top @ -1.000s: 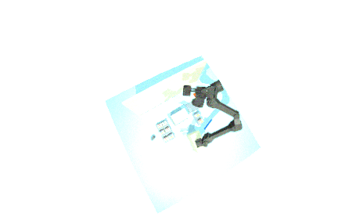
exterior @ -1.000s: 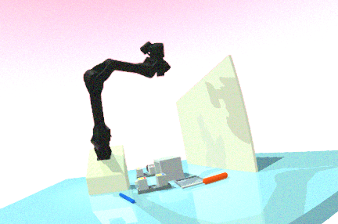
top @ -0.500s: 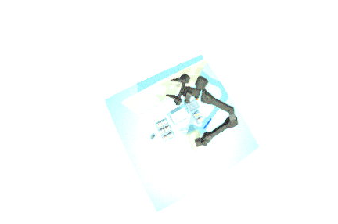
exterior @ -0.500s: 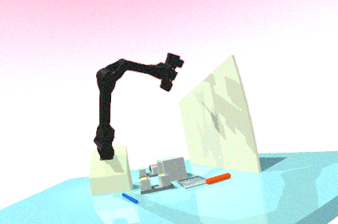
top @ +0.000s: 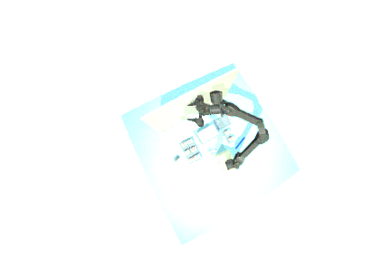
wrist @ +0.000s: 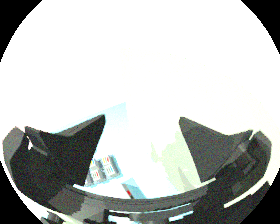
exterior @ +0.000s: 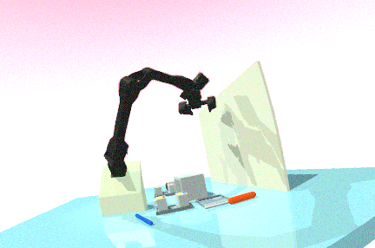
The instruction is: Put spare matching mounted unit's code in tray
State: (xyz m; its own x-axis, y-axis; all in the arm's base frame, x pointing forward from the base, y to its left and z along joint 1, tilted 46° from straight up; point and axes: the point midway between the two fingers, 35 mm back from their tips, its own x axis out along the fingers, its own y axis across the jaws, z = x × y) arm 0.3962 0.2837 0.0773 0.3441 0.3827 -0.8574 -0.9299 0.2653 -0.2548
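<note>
Right now my gripper tip is 210 mm past the grey spare, 30 mm to the right of it and 350 mm above it. The rest, counted from my gripper tip: tray (70 mm behind, 310 mm to the right, 380 mm below); mounted unit (140 mm behind, 120 mm to the right, 340 mm below); tall beige panel (100 mm ahead, 80 mm to the right, 160 mm below).
</note>
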